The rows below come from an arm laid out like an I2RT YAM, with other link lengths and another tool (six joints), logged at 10 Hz.
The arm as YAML. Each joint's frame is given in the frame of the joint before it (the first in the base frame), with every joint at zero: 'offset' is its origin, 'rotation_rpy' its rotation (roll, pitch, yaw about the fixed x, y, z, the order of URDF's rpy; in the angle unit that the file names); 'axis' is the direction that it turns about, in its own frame. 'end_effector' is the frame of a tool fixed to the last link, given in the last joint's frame.
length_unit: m
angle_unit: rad
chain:
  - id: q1
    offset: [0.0, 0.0, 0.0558]
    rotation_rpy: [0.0, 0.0, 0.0]
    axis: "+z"
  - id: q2
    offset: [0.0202, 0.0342, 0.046]
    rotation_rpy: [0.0, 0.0, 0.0]
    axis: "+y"
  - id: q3
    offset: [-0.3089, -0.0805, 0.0]
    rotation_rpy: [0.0, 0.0, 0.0]
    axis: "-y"
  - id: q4
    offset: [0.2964, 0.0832, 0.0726]
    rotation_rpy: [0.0, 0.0, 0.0]
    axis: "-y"
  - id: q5
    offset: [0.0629, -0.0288, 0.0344]
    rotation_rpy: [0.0, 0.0, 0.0]
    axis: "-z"
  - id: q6
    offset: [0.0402, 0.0, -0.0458]
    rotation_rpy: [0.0, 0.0, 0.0]
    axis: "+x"
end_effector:
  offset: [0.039, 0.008, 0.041]
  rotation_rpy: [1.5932, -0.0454, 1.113]
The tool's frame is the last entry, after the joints.
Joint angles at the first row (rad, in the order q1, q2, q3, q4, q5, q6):
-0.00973, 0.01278, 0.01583, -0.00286, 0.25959, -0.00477
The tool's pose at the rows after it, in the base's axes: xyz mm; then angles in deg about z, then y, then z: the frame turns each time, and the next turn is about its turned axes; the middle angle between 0 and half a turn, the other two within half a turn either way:
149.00, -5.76, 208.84, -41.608, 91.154, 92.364
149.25, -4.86, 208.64, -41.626, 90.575, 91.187
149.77, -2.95, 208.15, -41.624, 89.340, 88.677
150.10, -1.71, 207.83, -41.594, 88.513, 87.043
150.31, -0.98, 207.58, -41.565, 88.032, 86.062
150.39, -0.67, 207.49, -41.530, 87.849, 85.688
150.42, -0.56, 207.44, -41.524, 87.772, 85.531
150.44, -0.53, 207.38, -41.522, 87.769, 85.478
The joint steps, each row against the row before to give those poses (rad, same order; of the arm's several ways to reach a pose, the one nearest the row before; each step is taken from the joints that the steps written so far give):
-0.00001, 0.00003, 0.00000, 0.00002, 0.00000, 0.00001
-0.00002, 0.00000, -0.00001, 0.00002, -0.00002, -0.02289
0.00003, -0.00006, 0.00002, -0.00008, 0.00001, -0.04883
0.00001, -0.00001, 0.00001, 0.00037, 0.00002, -0.03205
-0.00001, 0.00008, -0.00003, 0.00010, -0.00001, -0.01906
0.00004, 0.00003, 0.00003, 0.00000, -0.00035, -0.00726
-0.00009, -0.00006, -0.00003, -0.00004, -0.00009, -0.00305
0.00001, 0.00003, 0.00001, -0.00035, 0.00002, -0.00076

